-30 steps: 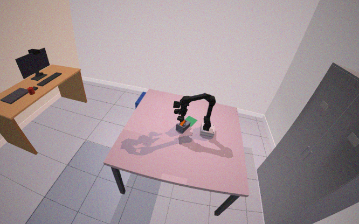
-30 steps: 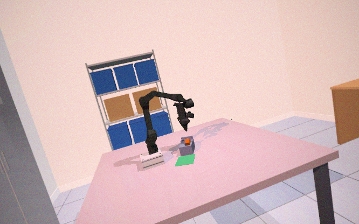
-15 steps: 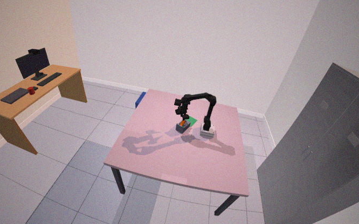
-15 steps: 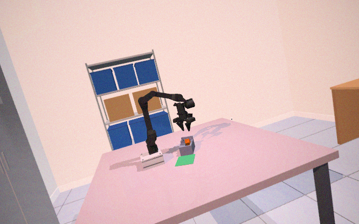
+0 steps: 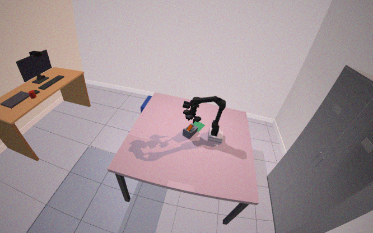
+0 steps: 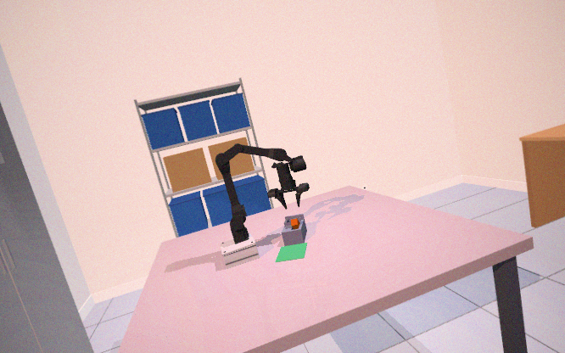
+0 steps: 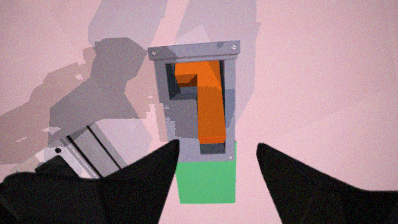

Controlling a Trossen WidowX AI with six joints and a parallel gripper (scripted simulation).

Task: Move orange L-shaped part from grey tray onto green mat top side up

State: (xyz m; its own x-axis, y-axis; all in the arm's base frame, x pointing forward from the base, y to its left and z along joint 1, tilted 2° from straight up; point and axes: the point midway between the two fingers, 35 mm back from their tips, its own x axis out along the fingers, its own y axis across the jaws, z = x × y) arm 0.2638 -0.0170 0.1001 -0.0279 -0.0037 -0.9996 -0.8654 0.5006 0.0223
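My gripper tip is now 10 mm past the orange L-shaped part, 30 mm to the right of it and 100 mm above it. Round my gripper tip: green mat (80 mm behind, 130 mm to the right, 160 mm below).
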